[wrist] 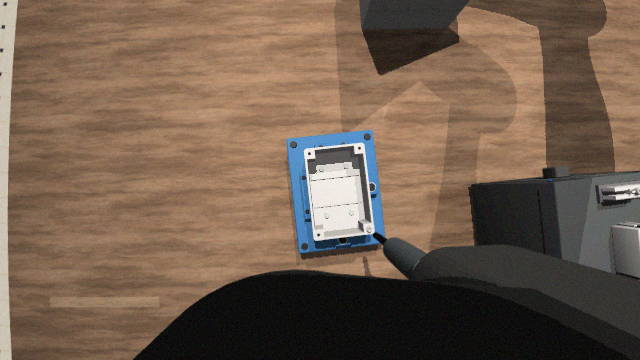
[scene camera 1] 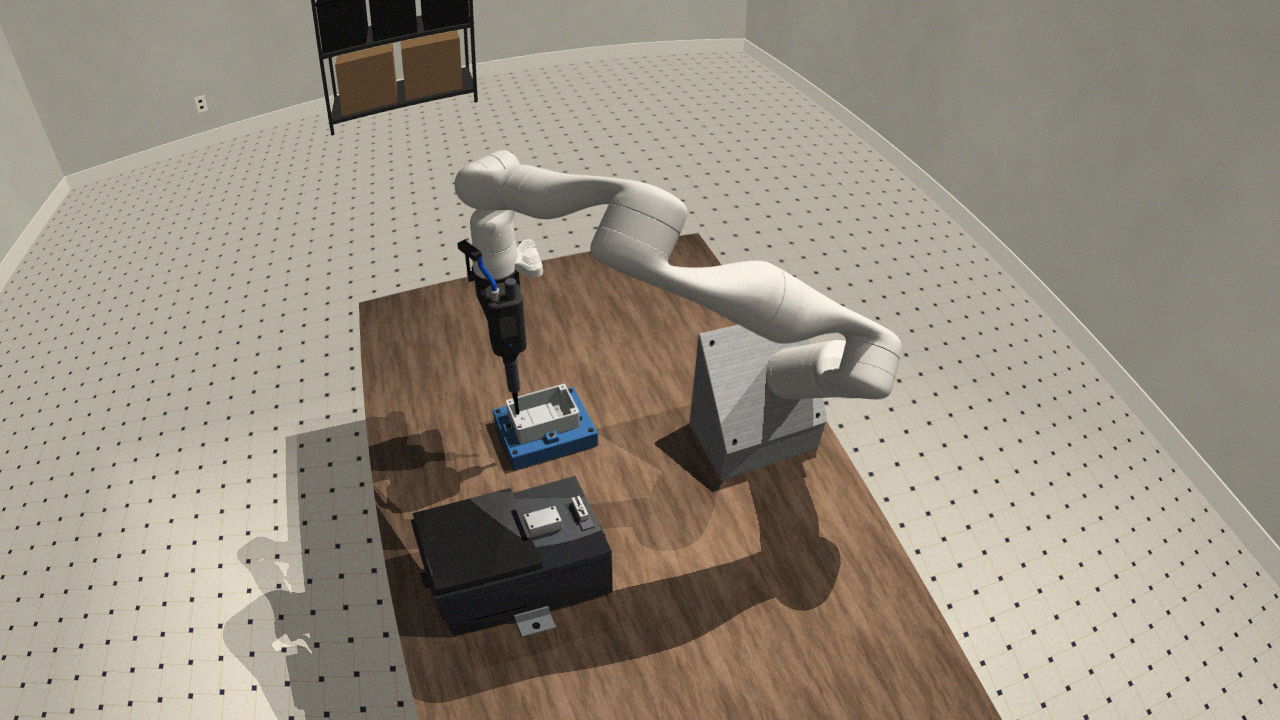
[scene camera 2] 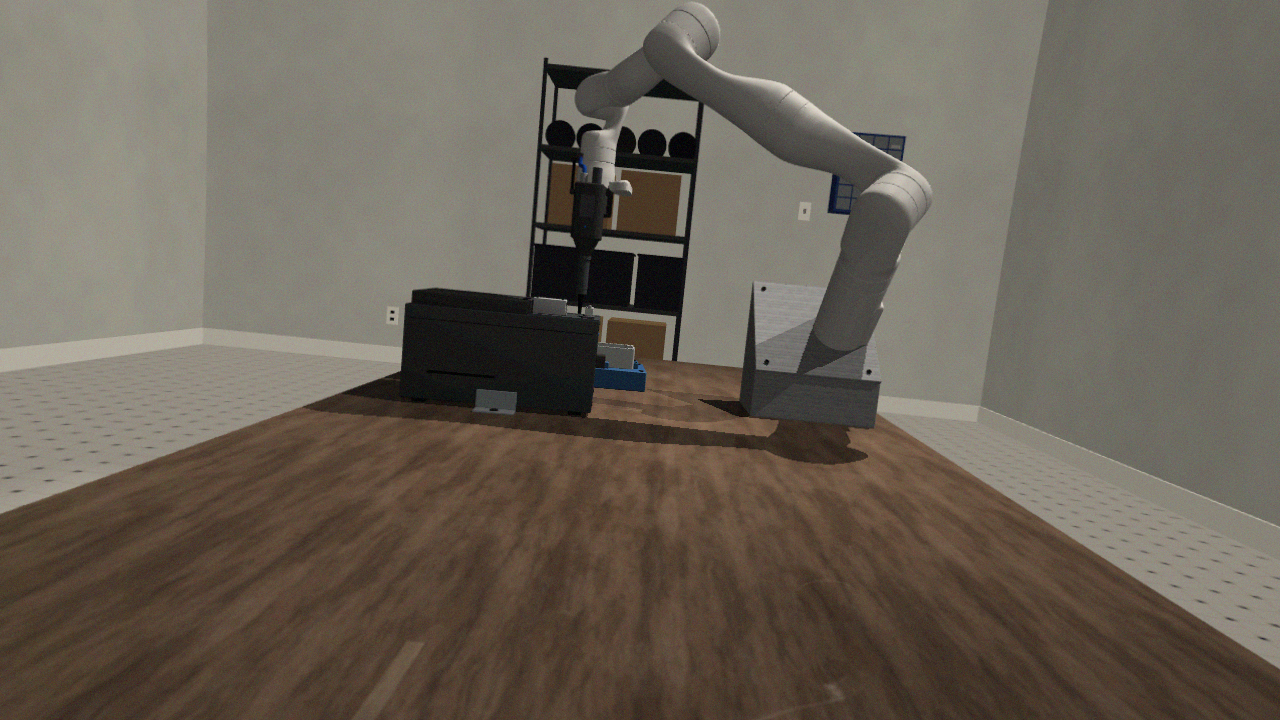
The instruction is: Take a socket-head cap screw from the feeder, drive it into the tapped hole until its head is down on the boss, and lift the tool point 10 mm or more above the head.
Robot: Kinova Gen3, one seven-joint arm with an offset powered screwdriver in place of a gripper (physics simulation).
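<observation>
My screwdriver tip (scene camera 1: 516, 408) (scene camera 2: 580, 308) (wrist: 378, 236) is bare and points down over one corner of the light grey housing (scene camera 1: 547, 428) (scene camera 2: 617, 355) (wrist: 308, 192). In the wrist view a round screw head (wrist: 369, 229) sits in that corner's boss, with the tip beside it in the picture and apart from it. The exact height of the tip above the head is hard to tell. The housing sits on the blue fixture (scene camera 1: 556, 445) (scene camera 2: 626, 379) (wrist: 330, 139). The black feeder (scene camera 1: 528, 577) (scene camera 2: 501, 358) (wrist: 507, 220) stands beside it. No screw shows on the tip.
A grey angled pedestal (scene camera 1: 729, 402) (scene camera 2: 805, 398) carries the arm's base. A small metal bracket (scene camera 1: 535, 622) (scene camera 2: 494, 400) is at the feeder's side. A silver block (scene camera 1: 542, 519) lies on the feeder's top. A black shelf rack (scene camera 1: 330, 89) (scene camera 2: 539, 197) stands behind the table.
</observation>
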